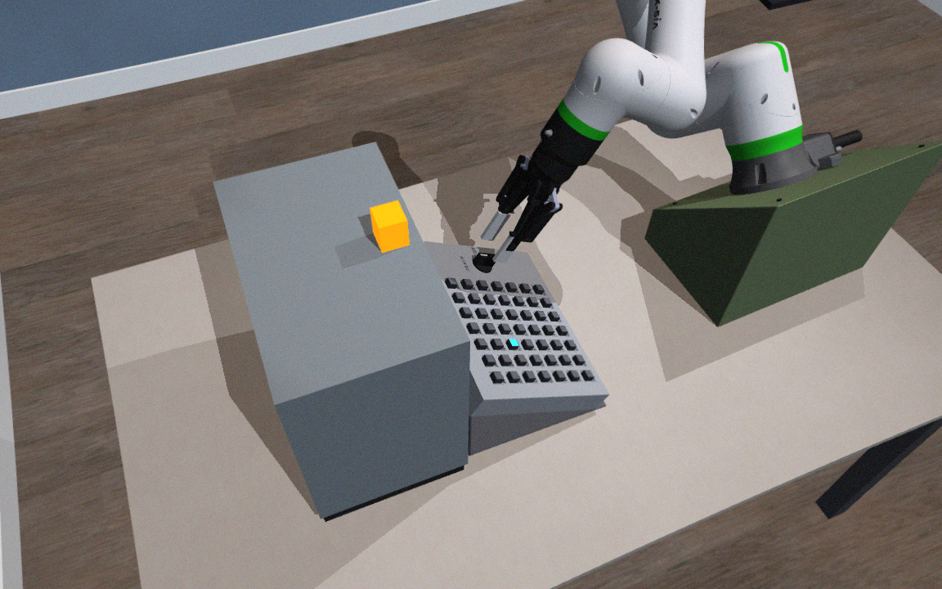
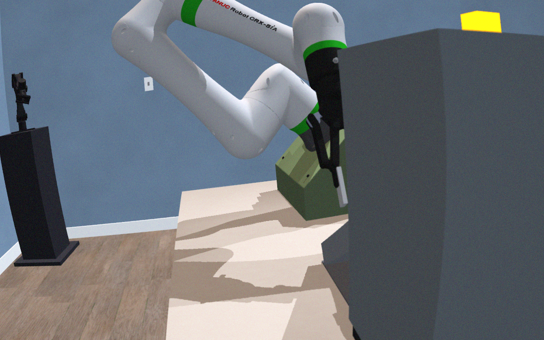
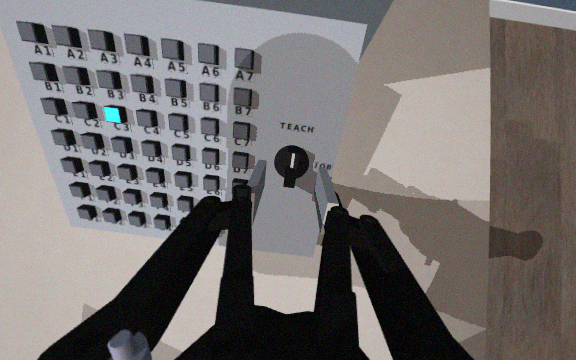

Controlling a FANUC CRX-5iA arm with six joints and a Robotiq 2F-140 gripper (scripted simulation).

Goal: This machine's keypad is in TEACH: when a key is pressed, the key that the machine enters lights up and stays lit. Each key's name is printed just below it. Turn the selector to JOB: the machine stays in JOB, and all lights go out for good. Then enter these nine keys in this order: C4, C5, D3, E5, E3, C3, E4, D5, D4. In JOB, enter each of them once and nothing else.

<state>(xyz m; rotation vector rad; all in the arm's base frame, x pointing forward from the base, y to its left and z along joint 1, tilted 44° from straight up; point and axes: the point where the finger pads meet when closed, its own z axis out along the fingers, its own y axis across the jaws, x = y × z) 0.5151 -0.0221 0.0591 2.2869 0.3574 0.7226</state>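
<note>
Right now the selector knob is 50 mm below my hand and 30 mm ahead of it. The rest, counted from my hand: C5 key: 130 mm to the left, 50 mm ahead, 40 mm below.
</note>
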